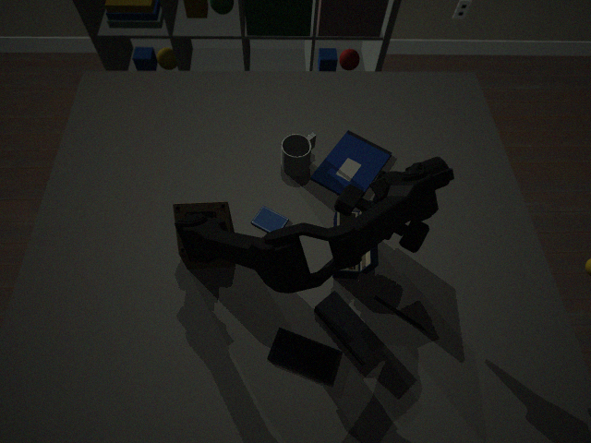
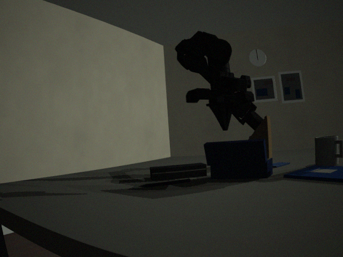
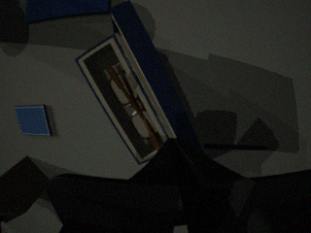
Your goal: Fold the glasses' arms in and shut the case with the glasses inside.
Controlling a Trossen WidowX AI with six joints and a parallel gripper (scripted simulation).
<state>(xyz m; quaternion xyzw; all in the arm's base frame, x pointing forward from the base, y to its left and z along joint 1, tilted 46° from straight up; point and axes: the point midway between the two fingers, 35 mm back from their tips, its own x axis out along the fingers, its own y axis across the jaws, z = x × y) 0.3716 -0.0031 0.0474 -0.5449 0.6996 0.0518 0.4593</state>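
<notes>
My hand is 10 mm short of the glasses case lid, 30 mm to the right of it and 90 mm above it. Round my hand: long dark box (60 mm behind, 170 mm to the right, 140 mm below); blue glasses case (10 mm behind, 30 mm to the left, 120 mm below); small blue card (220 mm behind, 120 mm to the left, 160 mm below).
</notes>
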